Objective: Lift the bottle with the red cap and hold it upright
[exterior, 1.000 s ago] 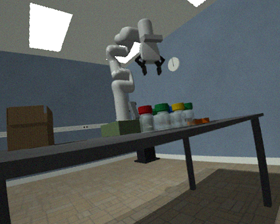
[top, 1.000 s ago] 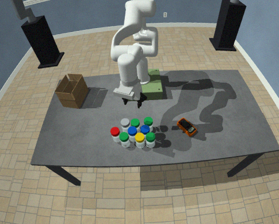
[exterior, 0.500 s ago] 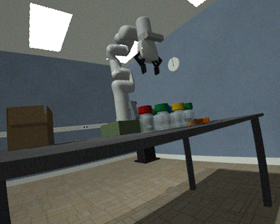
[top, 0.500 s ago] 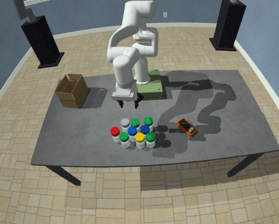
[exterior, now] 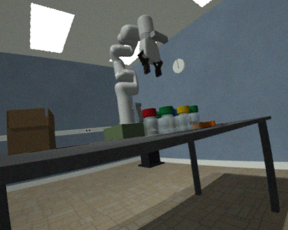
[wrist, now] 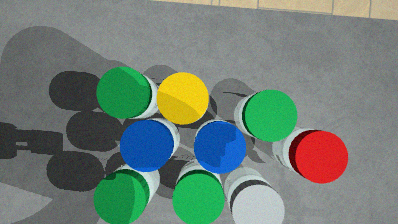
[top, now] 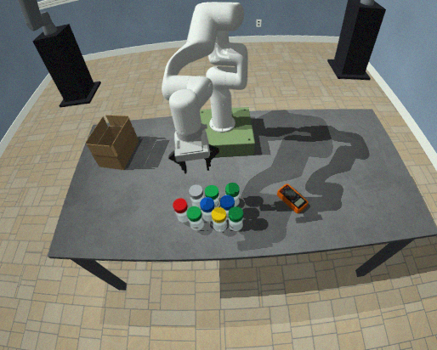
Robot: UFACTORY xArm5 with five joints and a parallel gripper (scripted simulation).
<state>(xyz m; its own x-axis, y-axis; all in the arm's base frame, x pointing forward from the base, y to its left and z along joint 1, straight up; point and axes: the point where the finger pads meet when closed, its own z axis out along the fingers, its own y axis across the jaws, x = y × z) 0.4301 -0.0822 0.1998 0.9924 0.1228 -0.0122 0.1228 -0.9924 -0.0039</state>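
Right now the red-capped bottle is 240 mm below my hand, 90 mm to the right of it and 40 mm ahead of it. Round my hand: grey-capped bottle: 240 mm below, 30 mm to the right, 30 mm behind; then orange multimeter: 370 mm to the left, 270 mm below, 30 mm behind; then yellow-capped bottle: 240 mm below, 80 mm ahead, 60 mm to the left.
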